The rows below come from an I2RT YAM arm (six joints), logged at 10 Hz.
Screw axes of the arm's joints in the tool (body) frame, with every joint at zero. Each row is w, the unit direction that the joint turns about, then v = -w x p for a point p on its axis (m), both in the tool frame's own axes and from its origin. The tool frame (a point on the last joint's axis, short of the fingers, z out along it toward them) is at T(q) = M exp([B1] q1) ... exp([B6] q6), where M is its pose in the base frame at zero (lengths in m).
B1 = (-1, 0, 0, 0, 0.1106, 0)
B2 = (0, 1, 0, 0.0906, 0, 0.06)
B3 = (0, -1, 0, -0.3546, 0, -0.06)
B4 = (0, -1, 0, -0.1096, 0, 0)
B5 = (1, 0, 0, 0, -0.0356, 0)
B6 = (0, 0, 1, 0, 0, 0)
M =
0 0 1 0.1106
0 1 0 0
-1 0 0 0.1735
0 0 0 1
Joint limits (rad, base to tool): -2.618..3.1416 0..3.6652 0..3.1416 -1.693..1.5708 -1.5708..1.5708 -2.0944..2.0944
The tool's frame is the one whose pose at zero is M.
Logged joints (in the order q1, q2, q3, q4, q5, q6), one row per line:
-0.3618, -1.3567, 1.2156, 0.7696, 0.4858, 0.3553
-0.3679, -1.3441, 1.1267, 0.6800, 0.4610, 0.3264
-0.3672, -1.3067, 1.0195, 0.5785, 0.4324, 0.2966
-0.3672, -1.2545, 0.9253, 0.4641, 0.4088, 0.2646
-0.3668, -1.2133, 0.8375, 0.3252, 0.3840, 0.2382
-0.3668, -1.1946, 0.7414, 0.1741, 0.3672, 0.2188
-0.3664, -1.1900, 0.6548, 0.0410, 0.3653, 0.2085
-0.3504, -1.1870, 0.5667, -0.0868, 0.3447, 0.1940
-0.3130, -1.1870, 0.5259, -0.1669, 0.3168, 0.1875
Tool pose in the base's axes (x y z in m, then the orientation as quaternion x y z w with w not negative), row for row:
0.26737, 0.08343, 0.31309, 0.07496, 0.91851, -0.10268, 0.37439
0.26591, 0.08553, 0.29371, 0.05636, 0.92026, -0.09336, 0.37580
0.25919, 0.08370, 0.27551, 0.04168, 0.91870, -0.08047, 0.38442
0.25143, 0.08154, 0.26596, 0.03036, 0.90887, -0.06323, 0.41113
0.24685, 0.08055, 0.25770, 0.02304, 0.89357, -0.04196, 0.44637
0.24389, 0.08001, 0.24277, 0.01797, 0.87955, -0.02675, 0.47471
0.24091, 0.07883, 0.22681, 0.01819, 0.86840, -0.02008, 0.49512
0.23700, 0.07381, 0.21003, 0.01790, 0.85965, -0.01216, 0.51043
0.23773, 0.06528, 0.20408, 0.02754, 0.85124, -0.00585, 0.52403
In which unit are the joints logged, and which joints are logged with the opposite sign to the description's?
The joints are logged in radians. Opposite sign: q1, q2, q4.
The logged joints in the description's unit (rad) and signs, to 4 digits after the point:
0.3618, 1.3567, 1.2156, -0.7696, 0.4858, 0.3553
0.3679, 1.3441, 1.1267, -0.6800, 0.4610, 0.3264
0.3672, 1.3067, 1.0195, -0.5785, 0.4324, 0.2966
0.3672, 1.2545, 0.9253, -0.4641, 0.4088, 0.2646
0.3668, 1.2133, 0.8375, -0.3252, 0.3840, 0.2382
0.3668, 1.1946, 0.7414, -0.1741, 0.3672, 0.2188
0.3664, 1.1900, 0.6548, -0.0410, 0.3653, 0.2085
0.3504, 1.1870, 0.5667, 0.0868, 0.3447, 0.1940
0.3130, 1.1870, 0.5259, 0.1669, 0.3168, 0.1875

